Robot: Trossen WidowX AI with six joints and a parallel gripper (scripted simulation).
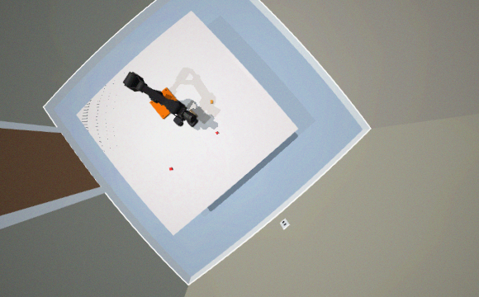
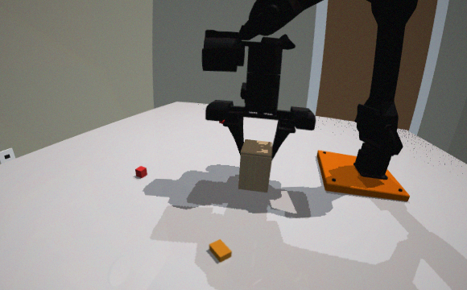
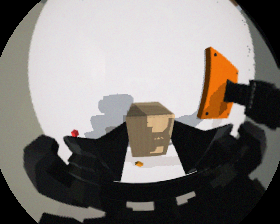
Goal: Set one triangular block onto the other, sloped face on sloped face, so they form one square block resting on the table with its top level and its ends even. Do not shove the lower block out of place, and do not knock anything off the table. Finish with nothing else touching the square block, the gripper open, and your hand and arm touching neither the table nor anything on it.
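Right now my gripper tip is 10 mm below the tan triangular block. Round my gripper tip: small orange block 10 mm ahead, 200 mm to the left, 40 mm below; small red cube 220 mm ahead, 70 mm to the left, 40 mm below.
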